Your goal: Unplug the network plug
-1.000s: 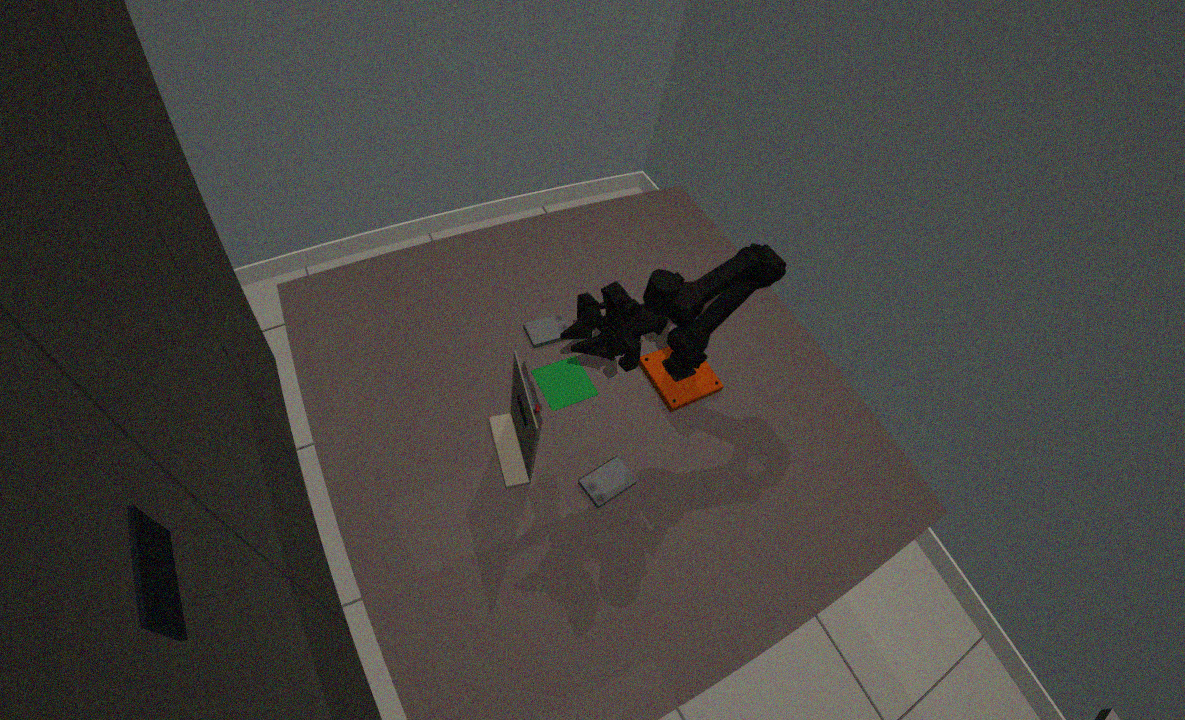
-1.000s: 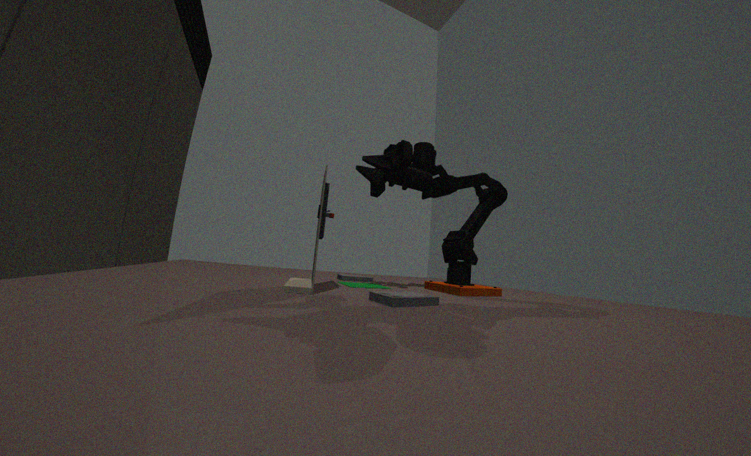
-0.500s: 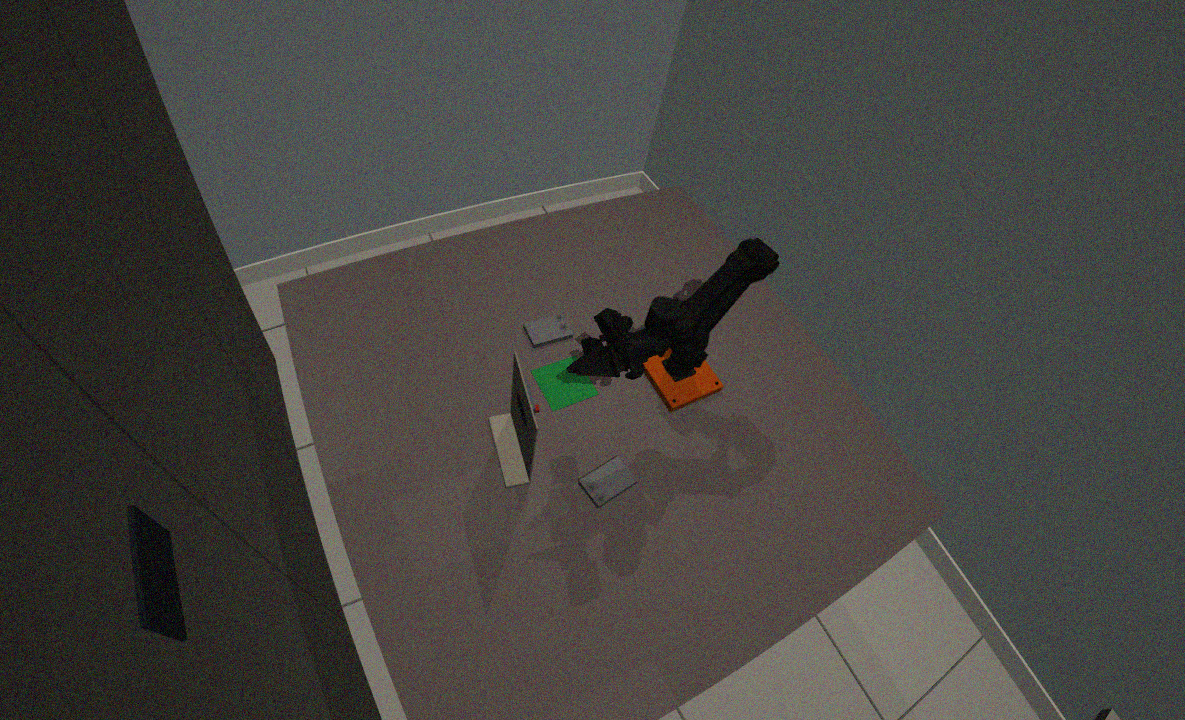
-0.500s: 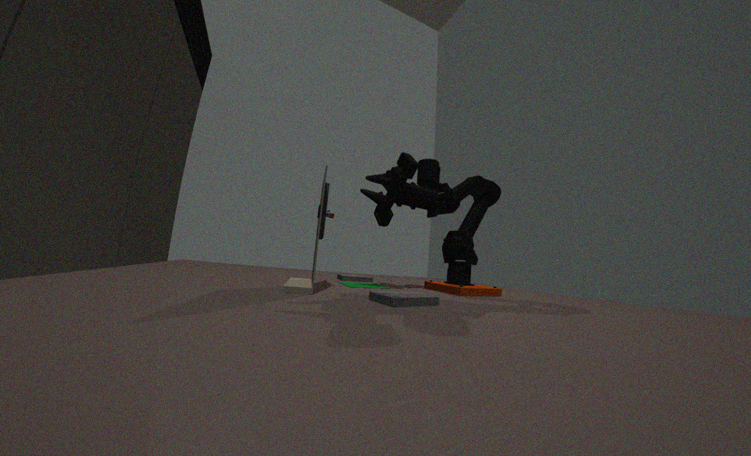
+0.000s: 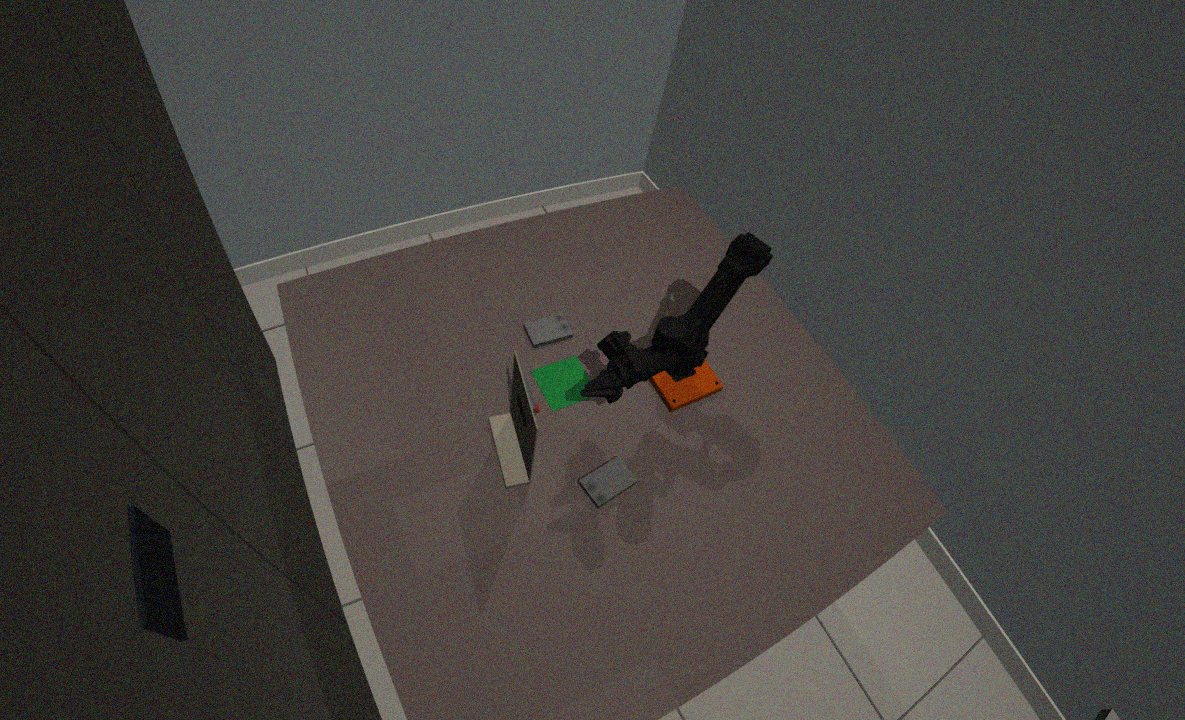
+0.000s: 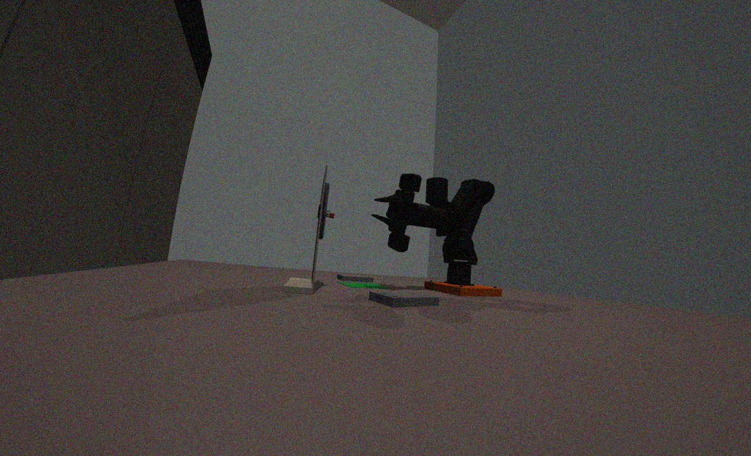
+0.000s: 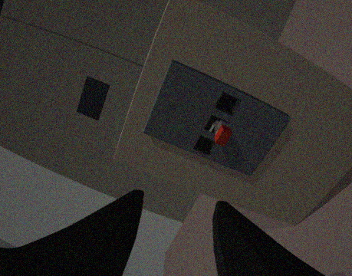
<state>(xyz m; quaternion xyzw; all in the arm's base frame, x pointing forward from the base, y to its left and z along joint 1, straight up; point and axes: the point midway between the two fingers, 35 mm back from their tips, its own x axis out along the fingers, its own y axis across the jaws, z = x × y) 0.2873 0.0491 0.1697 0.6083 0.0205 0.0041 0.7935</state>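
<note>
Right now the grey network plug is 10 cm ahead of my gripper tip, 2 cm to the right of it and 3 cm below it. Round my gripper tip: upright panel: 12 cm ahead, 2 cm to the right, 8 cm below; then green marked square: 5 cm behind, 14 cm to the right, 19 cm below.
</note>
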